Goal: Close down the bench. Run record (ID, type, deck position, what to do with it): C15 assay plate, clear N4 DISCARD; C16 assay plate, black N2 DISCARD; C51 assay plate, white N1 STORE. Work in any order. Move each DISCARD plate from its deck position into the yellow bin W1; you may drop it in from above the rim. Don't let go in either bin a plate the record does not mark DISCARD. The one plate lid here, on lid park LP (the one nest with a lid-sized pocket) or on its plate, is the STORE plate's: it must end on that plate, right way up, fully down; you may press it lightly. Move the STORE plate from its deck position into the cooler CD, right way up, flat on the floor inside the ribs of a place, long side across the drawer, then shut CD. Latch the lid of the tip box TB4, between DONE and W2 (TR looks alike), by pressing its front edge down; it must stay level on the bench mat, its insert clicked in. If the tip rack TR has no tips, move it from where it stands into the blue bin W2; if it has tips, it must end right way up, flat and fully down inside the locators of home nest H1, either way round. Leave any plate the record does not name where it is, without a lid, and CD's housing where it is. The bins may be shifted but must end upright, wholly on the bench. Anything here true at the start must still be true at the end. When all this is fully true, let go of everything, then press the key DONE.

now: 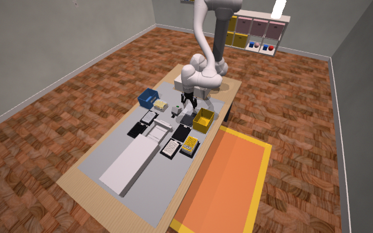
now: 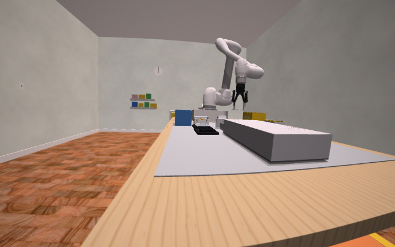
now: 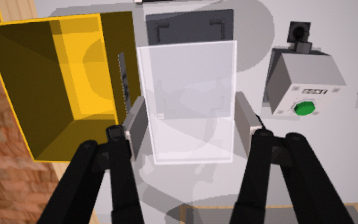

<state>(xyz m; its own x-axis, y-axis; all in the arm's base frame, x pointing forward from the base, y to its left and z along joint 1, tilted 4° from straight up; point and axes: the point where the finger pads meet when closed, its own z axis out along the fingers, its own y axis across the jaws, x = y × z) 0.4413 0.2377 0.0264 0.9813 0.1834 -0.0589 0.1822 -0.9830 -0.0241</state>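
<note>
The white plate is 350 mm ahead of my hand, 70 mm to the left of it and 140 mm below it. From my hand the other things lie so: plate lid: 20 mm below; then grey lid park: 160 mm below; then done key: 10 mm behind, 160 mm to the right, 100 mm below.
</note>
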